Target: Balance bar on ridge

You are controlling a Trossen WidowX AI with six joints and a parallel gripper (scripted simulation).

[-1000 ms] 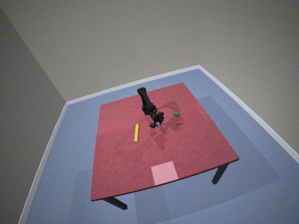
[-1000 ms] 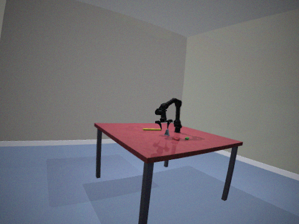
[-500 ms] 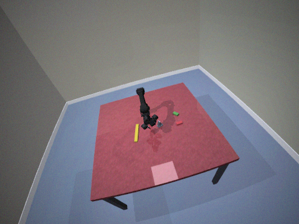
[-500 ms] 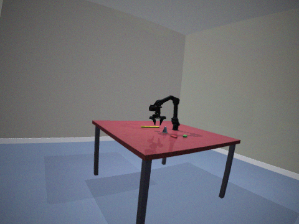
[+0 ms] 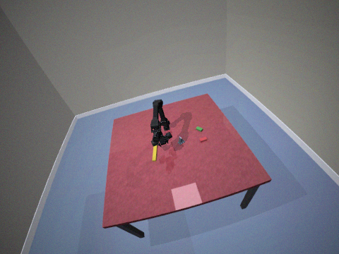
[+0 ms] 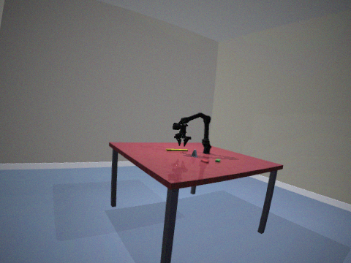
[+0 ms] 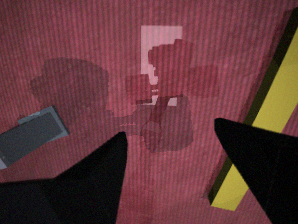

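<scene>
Right now my gripper tip is 20 mm past the yellow bar, 100 mm to the left of it and 60 mm above it. The rest, counted from my gripper tip: red block (10 mm ahead, 370 mm to the left, 60 mm below); then green block (140 mm behind, 380 mm to the left, 60 mm below).
</scene>
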